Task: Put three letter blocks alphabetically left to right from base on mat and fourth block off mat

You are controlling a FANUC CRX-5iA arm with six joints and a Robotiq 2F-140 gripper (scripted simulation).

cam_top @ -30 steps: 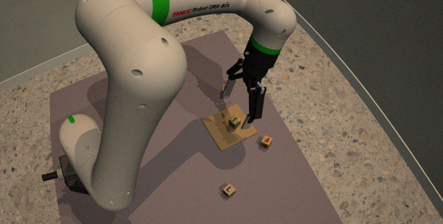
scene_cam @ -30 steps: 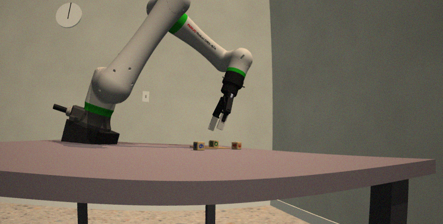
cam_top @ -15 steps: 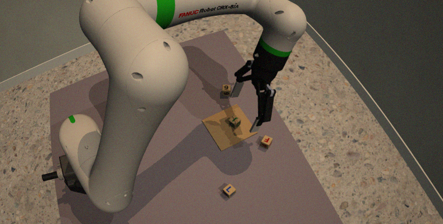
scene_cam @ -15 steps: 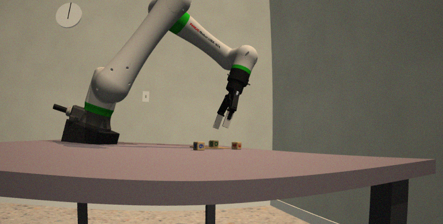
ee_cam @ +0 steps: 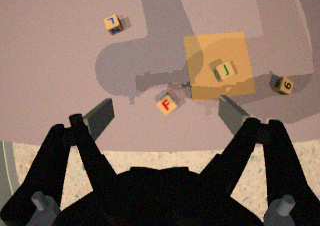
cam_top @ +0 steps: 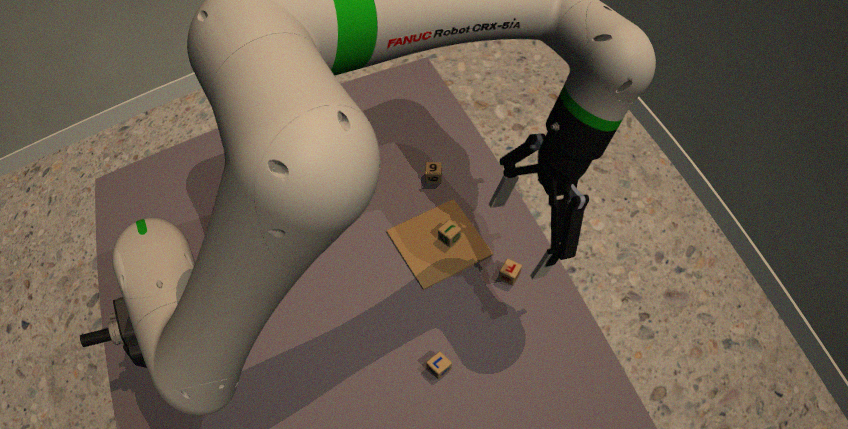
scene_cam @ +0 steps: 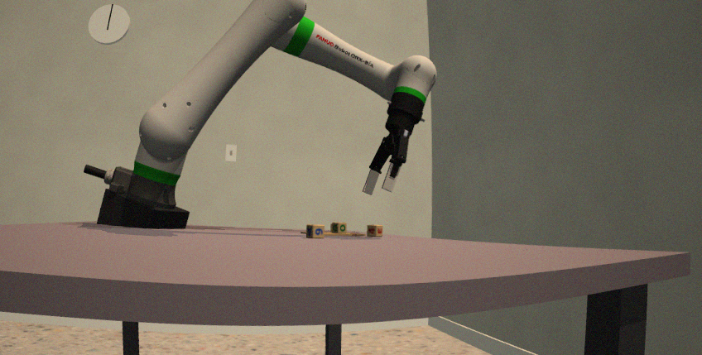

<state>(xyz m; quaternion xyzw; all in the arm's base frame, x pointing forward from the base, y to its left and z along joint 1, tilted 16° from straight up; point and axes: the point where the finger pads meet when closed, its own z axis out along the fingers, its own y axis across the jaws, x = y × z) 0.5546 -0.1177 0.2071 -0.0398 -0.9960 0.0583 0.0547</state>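
Right now the red-lettered block is 1 cm behind my hand and 11 cm below it. From my hand the other things lie so: tan mat: 8 cm behind, 12 cm to the left, 12 cm below; then blue-marked block: 19 cm behind, 10 cm to the right, 11 cm below; then green-lettered block: 6 cm behind, 12 cm to the left, 11 cm below.
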